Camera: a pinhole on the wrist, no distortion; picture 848 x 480 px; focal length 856.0 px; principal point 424.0 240.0 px. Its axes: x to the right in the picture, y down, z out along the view. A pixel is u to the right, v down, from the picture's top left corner.
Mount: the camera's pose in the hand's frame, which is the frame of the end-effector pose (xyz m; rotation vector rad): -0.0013 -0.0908 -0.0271 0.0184 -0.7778 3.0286
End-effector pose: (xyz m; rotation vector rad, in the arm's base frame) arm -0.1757 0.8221 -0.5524 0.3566 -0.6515 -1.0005
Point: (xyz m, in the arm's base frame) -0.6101 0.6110 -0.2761
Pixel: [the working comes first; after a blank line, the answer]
In the camera's frame: -0.1082 -0.1210 0.5250

248 43
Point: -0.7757 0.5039 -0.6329
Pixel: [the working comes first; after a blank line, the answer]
In the camera's frame: -0.0241 0.2768 0.5550

outside the picture
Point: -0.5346 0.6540 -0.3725
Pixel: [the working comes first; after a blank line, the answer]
In the camera's frame: -0.0683 -0.0772 0.4095

281 79
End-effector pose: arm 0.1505 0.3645 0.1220 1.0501 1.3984 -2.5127
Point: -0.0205 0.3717 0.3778
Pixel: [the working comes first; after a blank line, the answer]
In the camera's frame: 0.0210 0.0462 0.2539

495 396
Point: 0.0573 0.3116 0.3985
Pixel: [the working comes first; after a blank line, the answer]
In the camera's frame: 0.1083 -0.0018 0.2408

809 233
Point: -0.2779 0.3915 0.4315
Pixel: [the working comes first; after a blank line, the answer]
In the camera's frame: -0.1474 0.1059 0.4478

142 442
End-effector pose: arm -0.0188 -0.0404 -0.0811 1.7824 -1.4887 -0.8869
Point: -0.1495 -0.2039 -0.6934
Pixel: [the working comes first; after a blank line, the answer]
In the camera's frame: -0.1992 0.0366 0.5819

131 294
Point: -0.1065 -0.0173 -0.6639
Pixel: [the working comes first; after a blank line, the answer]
In the camera's frame: -0.0191 0.0937 0.5393

394 389
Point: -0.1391 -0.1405 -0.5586
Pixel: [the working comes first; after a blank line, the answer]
In the camera's frame: -0.1256 -0.0032 0.4582

189 234
